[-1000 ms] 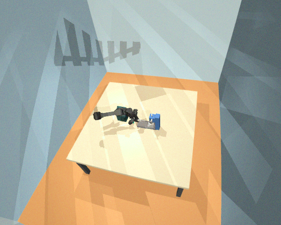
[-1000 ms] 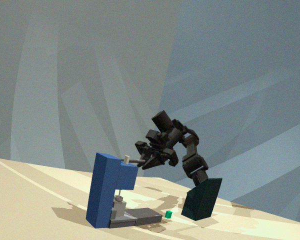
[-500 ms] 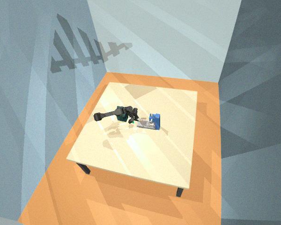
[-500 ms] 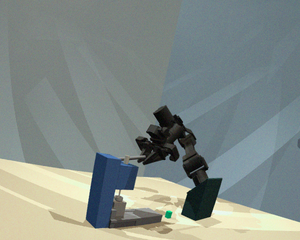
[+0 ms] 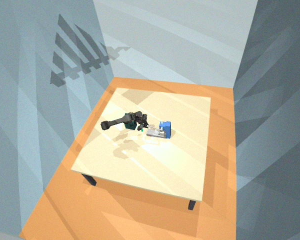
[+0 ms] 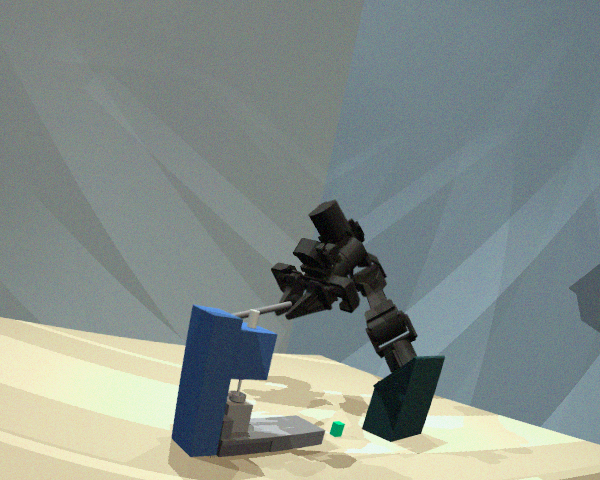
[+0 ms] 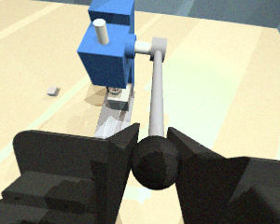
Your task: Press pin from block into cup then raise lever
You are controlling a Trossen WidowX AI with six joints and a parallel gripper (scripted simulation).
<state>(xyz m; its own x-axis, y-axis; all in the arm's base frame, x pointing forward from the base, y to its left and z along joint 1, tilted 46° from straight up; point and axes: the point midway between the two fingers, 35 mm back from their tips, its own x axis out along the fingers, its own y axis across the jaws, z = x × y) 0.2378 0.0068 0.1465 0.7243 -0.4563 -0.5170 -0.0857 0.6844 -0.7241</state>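
Right now the grey lever is 50 mm ahead of my gripper tip and 20 mm to the left of it. Also, from my gripper tip: thin punch rod (110 mm ahead, 80 mm to the left, 70 mm below); small grey piece (280 mm to the left, 200 mm below, 110 mm ahead); small green cube (200 mm below, 130 mm behind, 80 mm to the left).
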